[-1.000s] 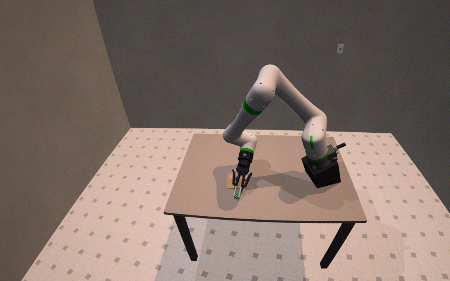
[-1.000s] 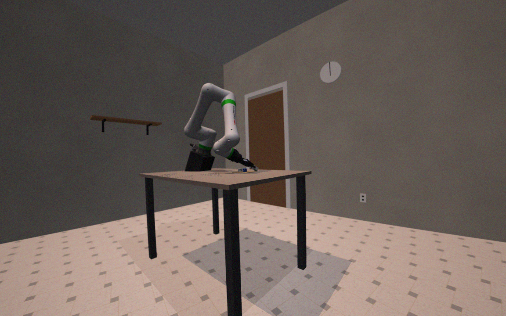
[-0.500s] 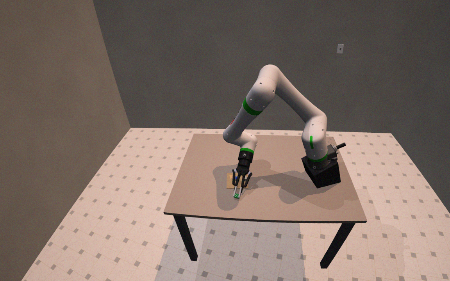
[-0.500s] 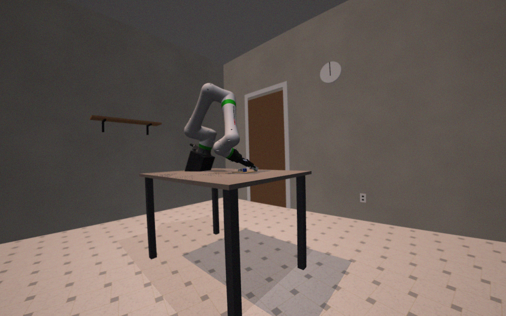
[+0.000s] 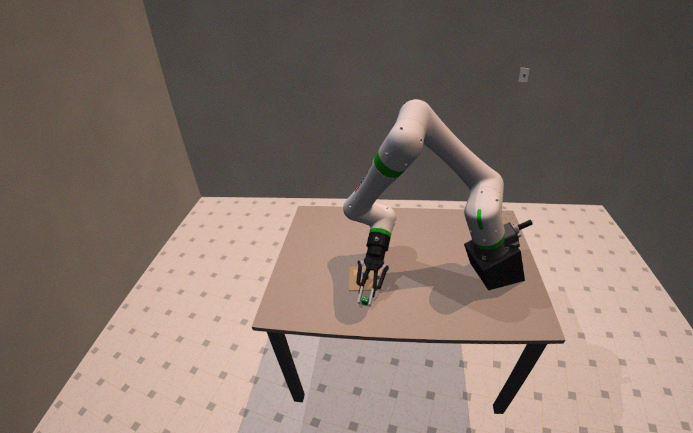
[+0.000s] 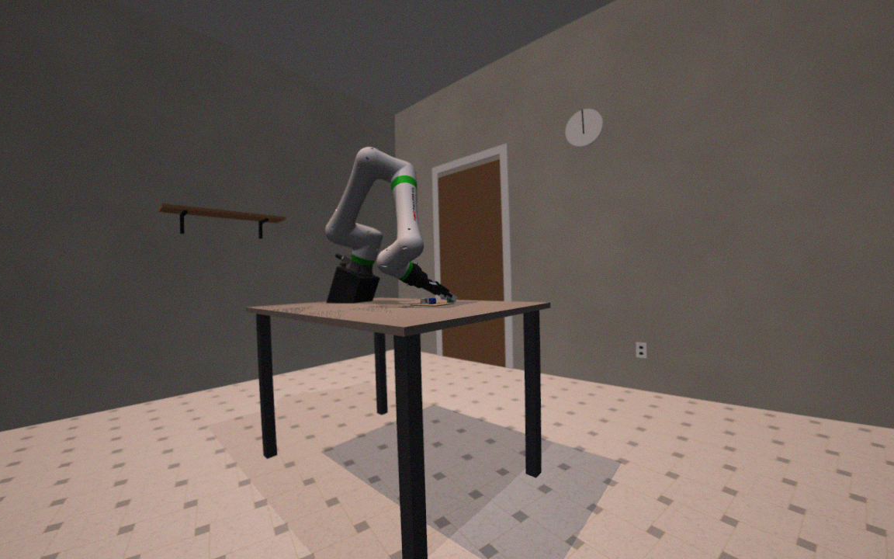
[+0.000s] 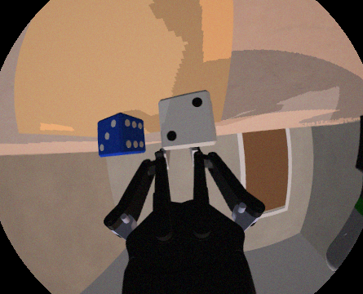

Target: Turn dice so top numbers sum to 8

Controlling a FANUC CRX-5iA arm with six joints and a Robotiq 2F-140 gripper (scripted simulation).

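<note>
The green die is 1 cm to the left of my hand and 2 cm below it. Round my hand: mat 1 cm behind, 12 cm to the right, 3 cm below; then blue die 1 cm behind, 12 cm to the right, 1 cm below; then white die 6 cm behind, 12 cm to the right, 1 cm below.
</note>
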